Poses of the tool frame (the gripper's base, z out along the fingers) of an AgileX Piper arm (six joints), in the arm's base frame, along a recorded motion.
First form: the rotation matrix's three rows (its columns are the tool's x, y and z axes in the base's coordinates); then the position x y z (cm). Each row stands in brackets.
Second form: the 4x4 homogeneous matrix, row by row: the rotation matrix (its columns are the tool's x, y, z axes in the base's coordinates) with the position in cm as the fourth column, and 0 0 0 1 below. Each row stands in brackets. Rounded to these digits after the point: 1 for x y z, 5 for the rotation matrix.
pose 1, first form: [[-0.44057, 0.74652, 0.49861], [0.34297, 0.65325, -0.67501], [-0.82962, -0.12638, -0.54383]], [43.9, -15.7, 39.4]
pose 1, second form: [[-0.44057, 0.74652, 0.49861, 43.9], [0.34297, 0.65325, -0.67501, -15.7], [-0.82962, -0.12638, -0.54383, 39.4], [0, 0, 0, 1]]
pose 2, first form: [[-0.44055, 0.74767, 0.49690], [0.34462, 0.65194, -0.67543], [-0.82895, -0.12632, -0.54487]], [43.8, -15.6, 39.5]
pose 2, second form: [[-0.44055, 0.74767, 0.49690, 43.8], [0.34462, 0.65194, -0.67543, -15.6], [-0.82895, -0.12632, -0.54487, 39.5], [0, 0, 0, 1]]
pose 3, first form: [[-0.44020, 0.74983, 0.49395], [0.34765, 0.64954, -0.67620], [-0.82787, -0.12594, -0.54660]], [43.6, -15.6, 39.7]
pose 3, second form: [[-0.44020, 0.74983, 0.49395, 43.6], [0.34765, 0.64954, -0.67620, -15.6], [-0.82787, -0.12594, -0.54660, 39.7], [0, 0, 0, 1]]
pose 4, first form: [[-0.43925, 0.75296, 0.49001], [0.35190, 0.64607, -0.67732], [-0.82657, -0.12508, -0.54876]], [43.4, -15.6, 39.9]
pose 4, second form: [[-0.43925, 0.75296, 0.49001, 43.4], [0.35190, 0.64607, -0.67732, -15.6], [-0.82657, -0.12508, -0.54876, 39.9], [0, 0, 0, 1]]
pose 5, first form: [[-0.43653, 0.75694, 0.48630], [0.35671, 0.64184, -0.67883], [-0.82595, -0.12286, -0.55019]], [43.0, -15.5, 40.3]
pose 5, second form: [[-0.43653, 0.75694, 0.48630, 43.0], [0.35671, 0.64184, -0.67883, -15.5], [-0.82595, -0.12286, -0.55019, 40.3], [0, 0, 0, 1]]
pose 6, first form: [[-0.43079, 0.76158, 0.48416], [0.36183, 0.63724, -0.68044], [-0.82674, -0.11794, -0.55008]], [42.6, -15.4, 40.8]
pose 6, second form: [[-0.43079, 0.76158, 0.48416, 42.6], [0.36183, 0.63724, -0.68044, -15.4], [-0.82674, -0.11794, -0.55008, 40.8], [0, 0, 0, 1]]
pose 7, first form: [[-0.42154, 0.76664, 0.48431], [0.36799, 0.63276, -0.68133], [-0.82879, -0.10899, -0.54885]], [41.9, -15.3, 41.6]
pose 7, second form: [[-0.42154, 0.76664, 0.48431, 41.9], [0.36799, 0.63276, -0.68133, -15.3], [-0.82879, -0.10899, -0.54885, 41.6], [0, 0, 0, 1]]
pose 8, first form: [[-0.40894, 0.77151, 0.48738], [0.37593, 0.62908, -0.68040], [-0.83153, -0.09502, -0.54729]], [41.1, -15.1, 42.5]
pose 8, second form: [[-0.40894, 0.77151, 0.48738, 41.1], [0.37593, 0.62908, -0.68040, -15.1], [-0.83153, -0.09502, -0.54729, 42.5], [0, 0, 0, 1]]
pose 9, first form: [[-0.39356, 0.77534, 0.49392], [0.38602, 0.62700, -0.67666], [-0.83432, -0.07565, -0.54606]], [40.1, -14.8, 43.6]
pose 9, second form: [[-0.39356, 0.77534, 0.49392, 40.1], [0.38602, 0.62700, -0.67666, -14.8], [-0.83432, -0.07565, -0.54606, 43.6], [0, 0, 0, 1]]
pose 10, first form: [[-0.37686, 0.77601, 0.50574], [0.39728, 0.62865, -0.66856], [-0.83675, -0.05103, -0.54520]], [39.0, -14.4, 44.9]
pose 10, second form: [[-0.37686, 0.77601, 0.50574, 39.0], [0.39728, 0.62865, -0.66856, -14.4], [-0.83675, -0.05103, -0.54520, 44.9], [0, 0, 0, 1]]
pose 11, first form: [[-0.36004, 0.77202, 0.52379], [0.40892, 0.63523, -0.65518], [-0.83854, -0.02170, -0.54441]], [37.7, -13.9, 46.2]
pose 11, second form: [[-0.36004, 0.77202, 0.52379, 37.7], [0.40892, 0.63523, -0.65518, -13.9], [-0.83854, -0.02170, -0.54441, 46.2], [0, 0, 0, 1]]
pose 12, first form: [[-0.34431, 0.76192, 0.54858], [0.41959, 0.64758, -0.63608], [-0.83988, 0.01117, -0.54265]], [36.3, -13.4, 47.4]
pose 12, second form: [[-0.34431, 0.76192, 0.54858, 36.3], [0.41959, 0.64758, -0.63608, -13.4], [-0.83988, 0.01117, -0.54265, 47.4], [0, 0, 0, 1]]
